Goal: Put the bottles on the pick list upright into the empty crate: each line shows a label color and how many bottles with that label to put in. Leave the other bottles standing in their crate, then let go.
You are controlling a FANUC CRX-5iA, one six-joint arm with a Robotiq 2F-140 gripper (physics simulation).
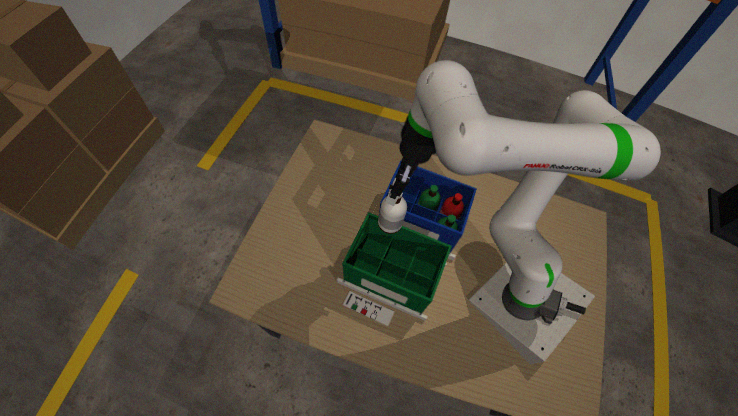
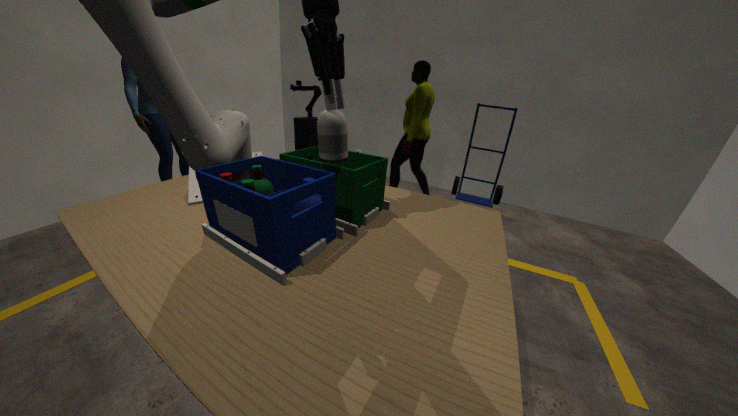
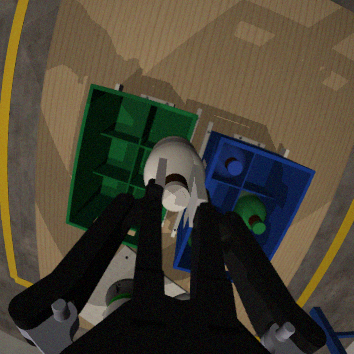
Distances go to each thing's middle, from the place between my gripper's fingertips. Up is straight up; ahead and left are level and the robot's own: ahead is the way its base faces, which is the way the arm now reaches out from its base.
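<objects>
From my hand, I see the blue bottle [image 3: 231,161] 1 cm ahead, 10 cm to the right and 23 cm below. The pick list [image 1: 353,301] is 22 cm to the left of my hand and 6 cm behind it, and it sits 31 cm below. As for the white bottle [image 1: 390,220], I find it 1 cm behind my hand and 5 cm below it.
</objects>
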